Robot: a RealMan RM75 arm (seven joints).
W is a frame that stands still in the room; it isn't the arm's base.
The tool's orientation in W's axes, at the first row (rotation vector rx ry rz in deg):
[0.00 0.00 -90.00]
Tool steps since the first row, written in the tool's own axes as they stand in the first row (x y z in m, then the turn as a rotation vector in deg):
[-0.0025 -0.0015 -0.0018 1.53 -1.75 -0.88]
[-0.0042 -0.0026 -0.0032 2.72 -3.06 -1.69]
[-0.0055 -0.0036 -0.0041 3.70 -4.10 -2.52]
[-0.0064 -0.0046 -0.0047 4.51 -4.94 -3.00]
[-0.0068 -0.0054 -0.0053 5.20 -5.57 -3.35]
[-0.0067 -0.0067 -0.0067 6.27 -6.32 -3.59]
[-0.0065 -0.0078 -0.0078 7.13 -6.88 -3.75]
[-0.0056 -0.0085 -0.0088 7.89 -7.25 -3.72]
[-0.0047 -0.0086 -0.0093 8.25 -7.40 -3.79]
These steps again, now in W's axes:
[-0.0015 0.0025 -0.0018 -1.75 -1.53 -0.88]
[-0.0026 0.0042 -0.0032 -3.06 -2.72 -1.69]
[-0.0036 0.0055 -0.0041 -4.10 -3.70 -2.52]
[-0.0046 0.0064 -0.0047 -4.94 -4.51 -3.00]
[-0.0054 0.0068 -0.0053 -5.57 -5.20 -3.35]
[-0.0067 0.0067 -0.0067 -6.32 -6.27 -3.59]
[-0.0078 0.0065 -0.0078 -6.88 -7.13 -3.75]
[-0.0085 0.0056 -0.0088 -7.25 -7.89 -3.72]
[-0.0086 0.0047 -0.0093 -7.40 -8.25 -3.79]

